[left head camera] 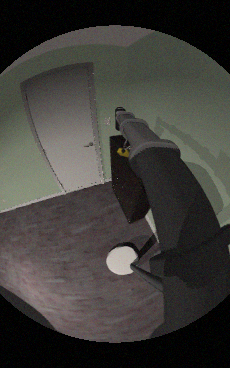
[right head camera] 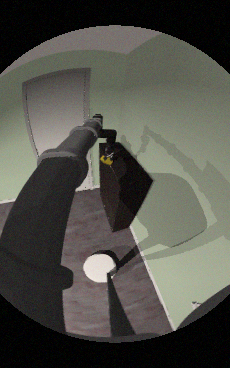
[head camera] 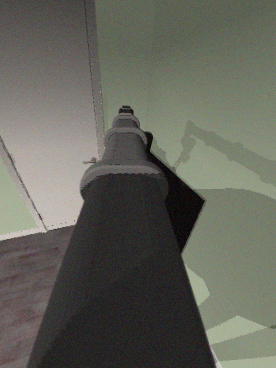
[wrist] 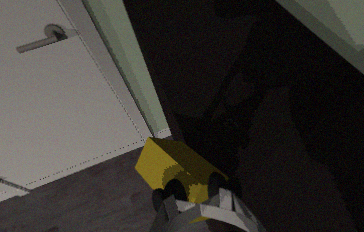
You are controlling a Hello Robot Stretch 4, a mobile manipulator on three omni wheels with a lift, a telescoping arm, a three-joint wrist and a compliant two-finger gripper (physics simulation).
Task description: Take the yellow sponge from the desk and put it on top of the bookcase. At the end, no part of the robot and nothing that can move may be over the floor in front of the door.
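Seen in the pictures: gripper, between the fingertips: (left head camera: 125,151) (right head camera: 107,159) (wrist: 194,189); robot's base, origin of its link: (left head camera: 121,259) (right head camera: 100,266).
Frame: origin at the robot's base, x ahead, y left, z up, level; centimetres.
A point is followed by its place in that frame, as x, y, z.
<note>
The yellow sponge (left head camera: 123,152) (right head camera: 106,159) {81.6, -6.0, 108.4} (wrist: 175,159) {87.0, -5.2, 108.9} is held tilted between the fingertips of my gripper (left head camera: 126,146) (right head camera: 109,154) (wrist: 194,189) {84.0, -6.9, 107.3}, which is shut on it. The dark bookcase (head camera: 186,212) {61.1, -33.3, 97.7} (left head camera: 126,187) (right head camera: 131,185) {58.6, -25.1, 102.0} (wrist: 310,130) {91.2, -22.8, 103.2} stands by the green wall. In both side head views the gripper and sponge overlap the far part of the bookcase; in the wrist view the sponge's right side overlaps its dark surface. I cannot tell the gap between them. The head camera's view of the gripper is hidden behind the arm. The desk does not show.
The door (head camera: 45,110) {134.8, 65.0, 136.4} (left head camera: 62,130) {134.2, 66.9, 119.4} (right head camera: 56,115) {135.5, 62.4, 143.9} (wrist: 60,105) {139.1, 50.0, 58.0} is to the left of the bookcase, with its handle (head camera: 90,160) {142.4, 37.2, 89.2} (left head camera: 89,145) {143.5, 35.8, 86.1} (wrist: 37,44) {137.5, 37.5, 90.0} on the side nearer it. A white round object (left head camera: 121,260) {-0.2, 1.2, 18.6} (right head camera: 99,268) {-1.0, 0.0, 18.7} is low on the near side of the bookcase.
</note>
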